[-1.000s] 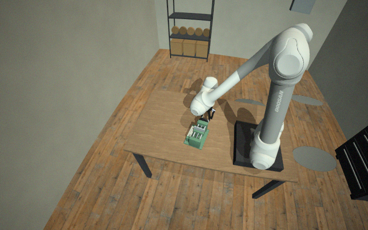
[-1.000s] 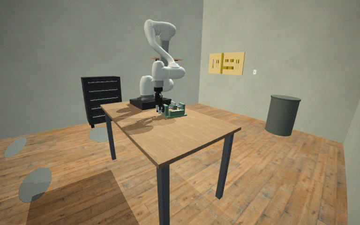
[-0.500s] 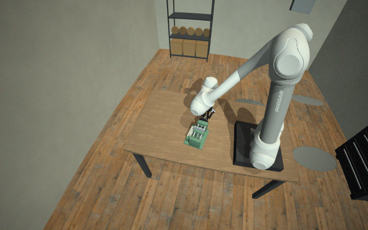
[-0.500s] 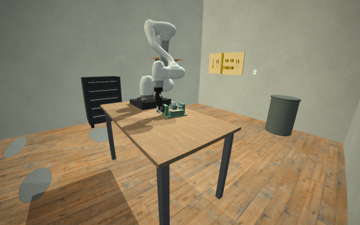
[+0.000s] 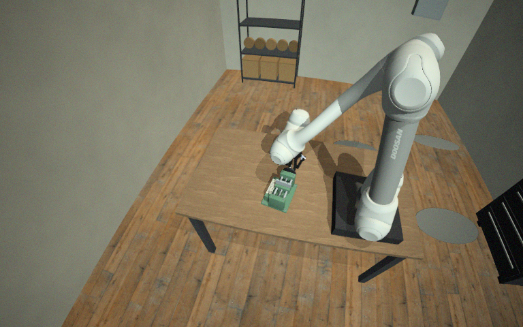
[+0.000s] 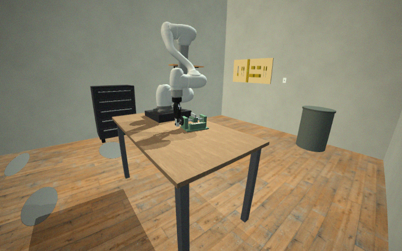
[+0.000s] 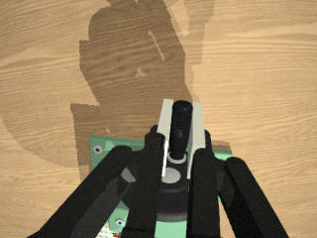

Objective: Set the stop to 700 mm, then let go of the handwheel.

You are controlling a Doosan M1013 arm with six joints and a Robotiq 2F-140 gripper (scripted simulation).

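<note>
Now: hand 20 mm above the black crank handle. Also, from my hand: green stop fixture (140 mm to the left, 30 mm ahead, 30 mm above).
</note>
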